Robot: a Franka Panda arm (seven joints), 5 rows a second.
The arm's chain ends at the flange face. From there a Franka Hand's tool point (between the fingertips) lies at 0.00 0.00 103.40 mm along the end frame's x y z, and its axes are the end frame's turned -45 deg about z.
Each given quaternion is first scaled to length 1.
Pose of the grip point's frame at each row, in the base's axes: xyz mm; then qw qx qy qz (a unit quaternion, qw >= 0):
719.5 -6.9 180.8 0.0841 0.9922 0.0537 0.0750
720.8 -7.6 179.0 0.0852 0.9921 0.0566 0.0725
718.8 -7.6 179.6 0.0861 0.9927 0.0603 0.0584
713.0 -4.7 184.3 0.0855 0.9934 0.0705 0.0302
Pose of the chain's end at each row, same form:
703.2 9.5 281.6 0.0490 0.9372 -0.3301 0.1015
704.9 9.0 279.8 0.0510 0.9382 -0.3274 0.0996
705.7 9.3 280.8 0.0572 0.9403 -0.3242 0.0869
705.5 12.4 286.0 0.0674 0.9447 -0.3150 0.0606

